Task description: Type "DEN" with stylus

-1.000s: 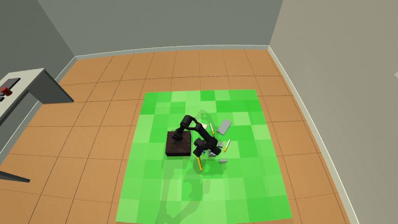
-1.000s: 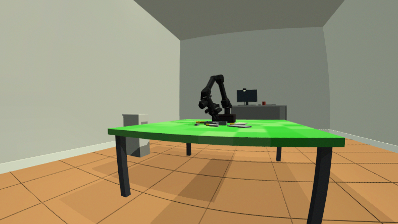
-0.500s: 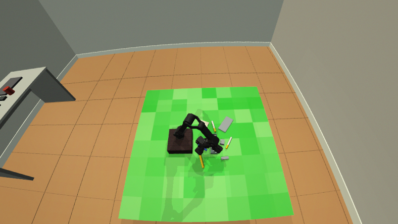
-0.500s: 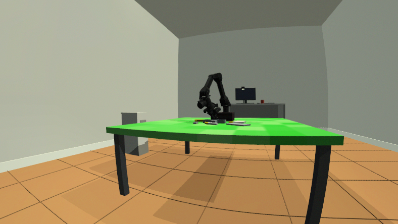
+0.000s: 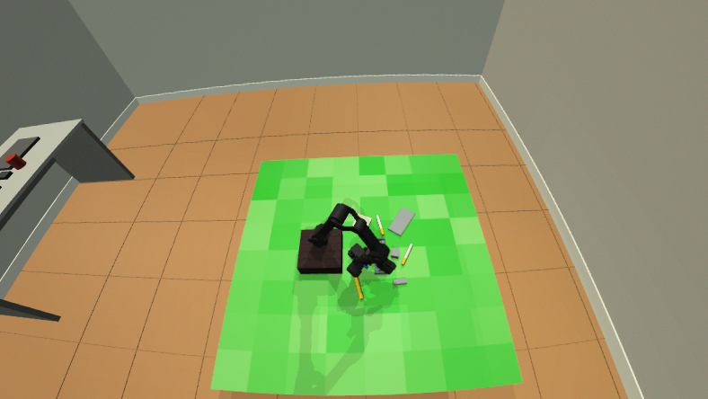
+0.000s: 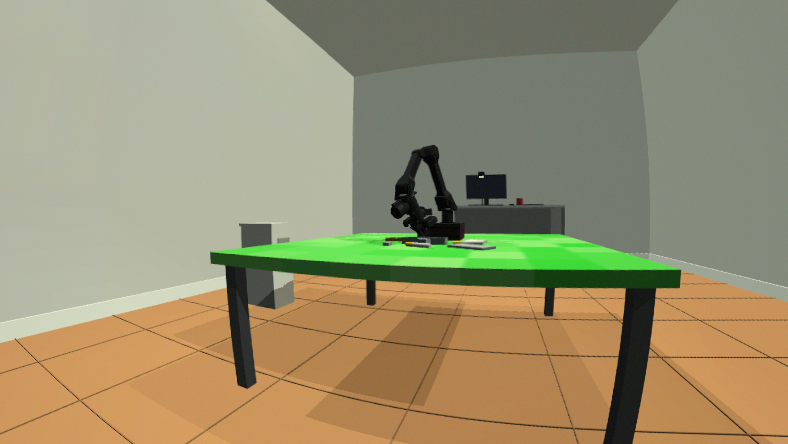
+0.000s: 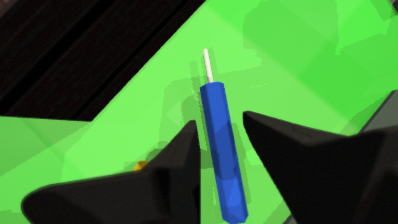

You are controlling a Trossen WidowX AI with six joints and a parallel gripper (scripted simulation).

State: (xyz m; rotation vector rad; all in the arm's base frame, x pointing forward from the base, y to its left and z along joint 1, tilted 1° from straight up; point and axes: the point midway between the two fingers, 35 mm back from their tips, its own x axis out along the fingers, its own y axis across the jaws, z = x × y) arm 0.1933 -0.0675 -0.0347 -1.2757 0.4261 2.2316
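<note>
The blue stylus is 10 mm behind my gripper tip, 10 mm to the left of it and 10 mm below it. Round my gripper tip: pad: 20 mm ahead, 220 mm to the left, 10 mm below; grey block: 210 mm ahead, 100 mm to the right, 10 mm below; yellow pencil: 10 mm ahead, 120 mm to the right, 10 mm below.
</note>
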